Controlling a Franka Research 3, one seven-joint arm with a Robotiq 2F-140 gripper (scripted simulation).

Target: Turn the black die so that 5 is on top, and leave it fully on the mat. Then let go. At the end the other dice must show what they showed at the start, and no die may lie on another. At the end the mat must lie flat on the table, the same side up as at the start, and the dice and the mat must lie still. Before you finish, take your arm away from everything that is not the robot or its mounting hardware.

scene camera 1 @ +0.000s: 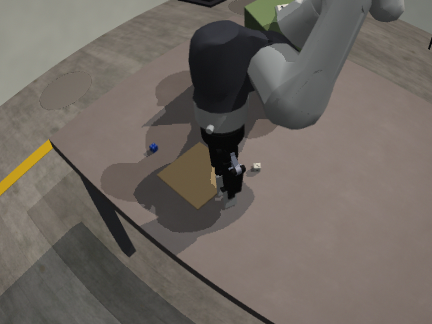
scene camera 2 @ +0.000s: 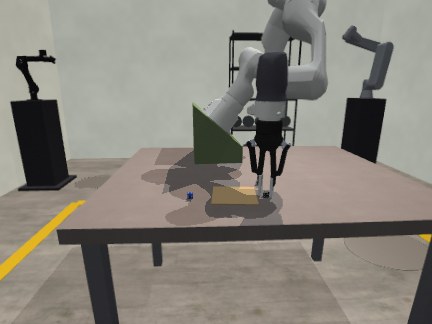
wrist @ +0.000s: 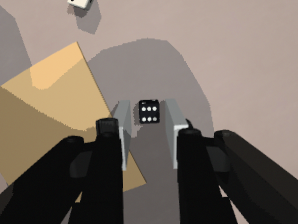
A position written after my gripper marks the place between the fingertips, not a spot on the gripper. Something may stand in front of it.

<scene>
I see my gripper [scene camera 1: 226,198] and a tan mat [scene camera 1: 191,175].
The tan mat is seen too in scene camera 2 [scene camera 2: 221,195]. My gripper shows as well in scene camera 2 [scene camera 2: 265,194] and in the wrist view [wrist: 148,115].
</scene>
